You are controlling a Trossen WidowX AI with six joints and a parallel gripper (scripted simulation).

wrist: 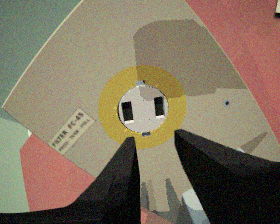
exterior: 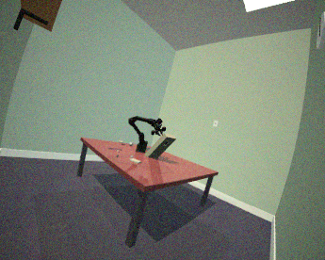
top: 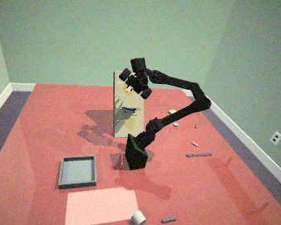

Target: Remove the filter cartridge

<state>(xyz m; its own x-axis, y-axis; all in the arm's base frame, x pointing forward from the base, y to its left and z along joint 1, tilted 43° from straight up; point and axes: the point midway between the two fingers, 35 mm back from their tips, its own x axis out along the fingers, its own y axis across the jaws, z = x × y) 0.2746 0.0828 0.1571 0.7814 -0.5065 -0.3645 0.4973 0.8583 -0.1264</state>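
The round grey filter cartridge is 6 cm ahead of my gripper tip, 5 cm below it and 1 cm to the right of it. From my gripper tip the other things lie so: tan service panel (12 cm below, 2 cm ahead); then grey tray (33 cm to the left, 30 cm behind, 27 cm below).
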